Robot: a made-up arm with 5 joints.
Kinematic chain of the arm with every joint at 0, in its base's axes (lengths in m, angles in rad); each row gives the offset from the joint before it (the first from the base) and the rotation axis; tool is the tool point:
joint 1: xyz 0 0 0.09 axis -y
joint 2: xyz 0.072 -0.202 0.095 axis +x
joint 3: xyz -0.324 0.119 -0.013 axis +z
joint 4: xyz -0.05 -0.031 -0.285 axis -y
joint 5: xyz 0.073 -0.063 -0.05 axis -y
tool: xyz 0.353 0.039 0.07
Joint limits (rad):
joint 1: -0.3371..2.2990
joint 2: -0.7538..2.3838
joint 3: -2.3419..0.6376
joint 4: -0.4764..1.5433
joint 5: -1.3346..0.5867
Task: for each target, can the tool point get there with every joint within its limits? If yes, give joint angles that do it. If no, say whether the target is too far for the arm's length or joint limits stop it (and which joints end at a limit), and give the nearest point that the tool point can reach.
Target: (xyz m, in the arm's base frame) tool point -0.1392 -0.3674 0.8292
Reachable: no: joint limits stop it (at a limit: joint 1, joint 4, joint 5) | nearest point -0.1530 -0.3054 0.6128 | short by 0.226 m
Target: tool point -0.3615 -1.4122 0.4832
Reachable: no: too far | nearest point -0.3268 -0.6914 0.1402 | short by 0.799 m
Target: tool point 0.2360 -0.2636 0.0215
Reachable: yes | joints 1.7877 0.7035 -1.0787 0.8205 -0.7875
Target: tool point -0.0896 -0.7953 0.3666
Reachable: no: joint limits stop it (at a limit: joint 1, joint 2) | nearest point -0.1718 -0.6142 0.2196 | short by 0.247 m
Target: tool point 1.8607 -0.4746 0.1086
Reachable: no: too far | nearest point 0.7176 -0.3165 0.0972 | short by 1.154 m
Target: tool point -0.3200 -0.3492 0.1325
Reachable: yes | joints 0.3267 -0.3995 -1.5062 0.7158 -0.0428
